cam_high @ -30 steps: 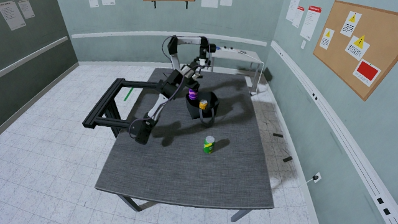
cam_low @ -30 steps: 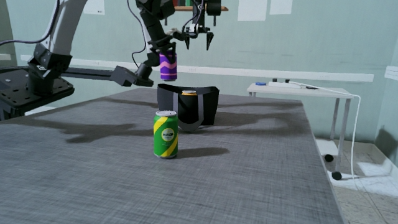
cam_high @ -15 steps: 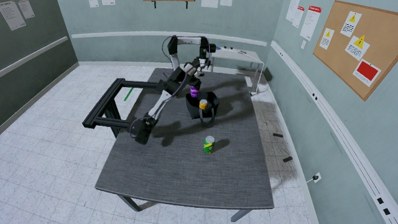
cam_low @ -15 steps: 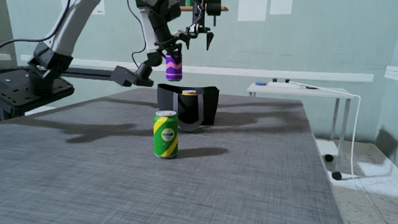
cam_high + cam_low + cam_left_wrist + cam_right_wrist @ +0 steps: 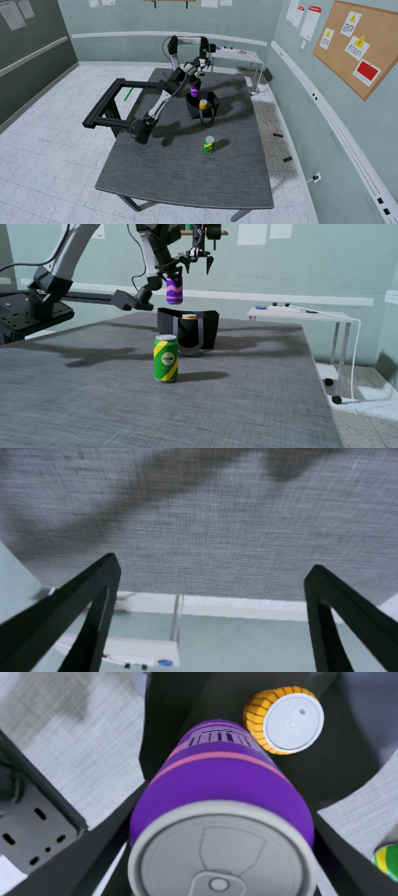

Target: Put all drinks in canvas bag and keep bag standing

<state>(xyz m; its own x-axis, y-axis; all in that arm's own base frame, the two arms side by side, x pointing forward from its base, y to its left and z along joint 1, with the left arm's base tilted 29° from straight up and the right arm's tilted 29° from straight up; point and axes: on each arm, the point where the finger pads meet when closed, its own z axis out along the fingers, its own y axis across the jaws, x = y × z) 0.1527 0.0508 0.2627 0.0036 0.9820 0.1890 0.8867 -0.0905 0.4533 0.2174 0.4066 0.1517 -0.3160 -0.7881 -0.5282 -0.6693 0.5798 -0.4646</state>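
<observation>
The orange can is 180 mm below my right hand, 70 mm ahead of it and 10 mm to the right of it. Round my right hand: purple can 20 mm below; yellow can 370 mm to the right, 180 mm below, 180 mm ahead.
</observation>
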